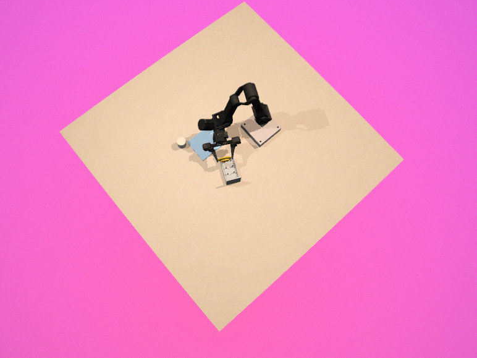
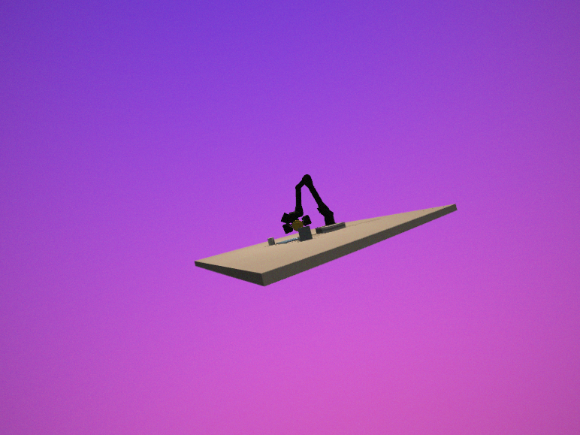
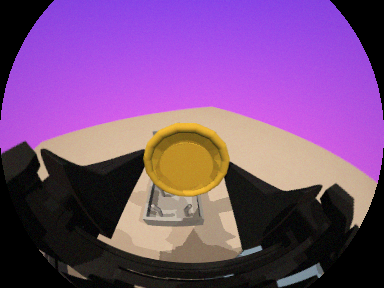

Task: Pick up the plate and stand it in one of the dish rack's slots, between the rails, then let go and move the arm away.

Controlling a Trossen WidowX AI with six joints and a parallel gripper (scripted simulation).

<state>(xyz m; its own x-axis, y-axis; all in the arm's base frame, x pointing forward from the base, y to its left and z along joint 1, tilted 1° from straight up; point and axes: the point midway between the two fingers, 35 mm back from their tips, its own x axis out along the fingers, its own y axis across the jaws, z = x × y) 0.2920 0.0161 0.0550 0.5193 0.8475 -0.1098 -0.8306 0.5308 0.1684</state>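
Now: gripper tip 70 mm above the grey dish rack and 40 mm to the right of it. Also, from my gripper tip: yellow plate 10 mm to the right; then light blue mat 160 mm to the right, 90 mm below, 10 mm behind; then blue spoon 150 mm to the right, 110 mm behind, 90 mm below.
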